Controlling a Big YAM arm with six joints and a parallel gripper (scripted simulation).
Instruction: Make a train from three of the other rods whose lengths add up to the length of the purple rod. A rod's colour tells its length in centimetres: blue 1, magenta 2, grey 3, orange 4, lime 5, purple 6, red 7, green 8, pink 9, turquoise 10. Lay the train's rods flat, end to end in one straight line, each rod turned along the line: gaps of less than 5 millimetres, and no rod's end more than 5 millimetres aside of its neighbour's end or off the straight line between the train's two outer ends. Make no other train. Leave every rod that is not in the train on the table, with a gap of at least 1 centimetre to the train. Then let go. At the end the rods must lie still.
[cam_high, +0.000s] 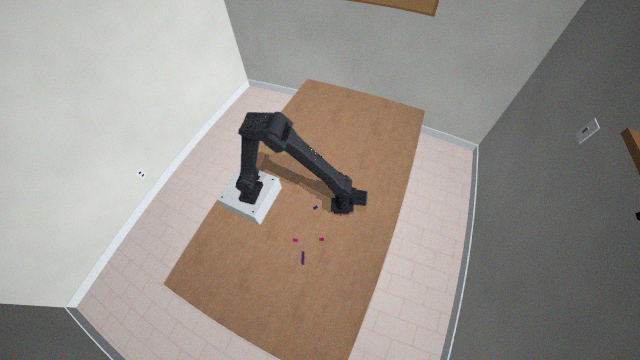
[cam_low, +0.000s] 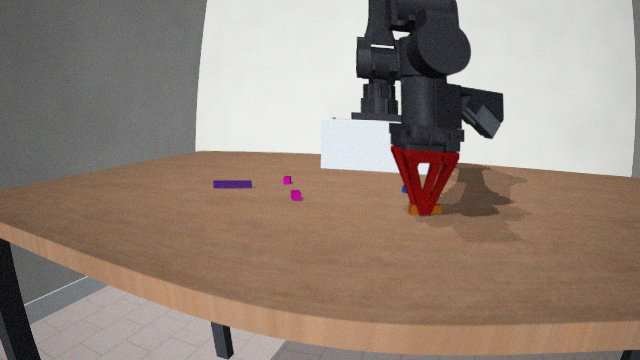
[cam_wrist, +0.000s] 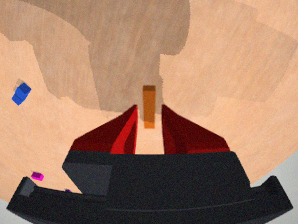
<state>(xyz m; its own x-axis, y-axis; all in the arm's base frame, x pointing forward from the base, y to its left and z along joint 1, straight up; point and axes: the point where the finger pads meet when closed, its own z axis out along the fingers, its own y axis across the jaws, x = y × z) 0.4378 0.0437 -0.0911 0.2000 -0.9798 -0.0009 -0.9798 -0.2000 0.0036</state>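
Right now the orange rod is right at my hand. Round my hand: purple rod: 12 cm behind, 26 cm to the right.
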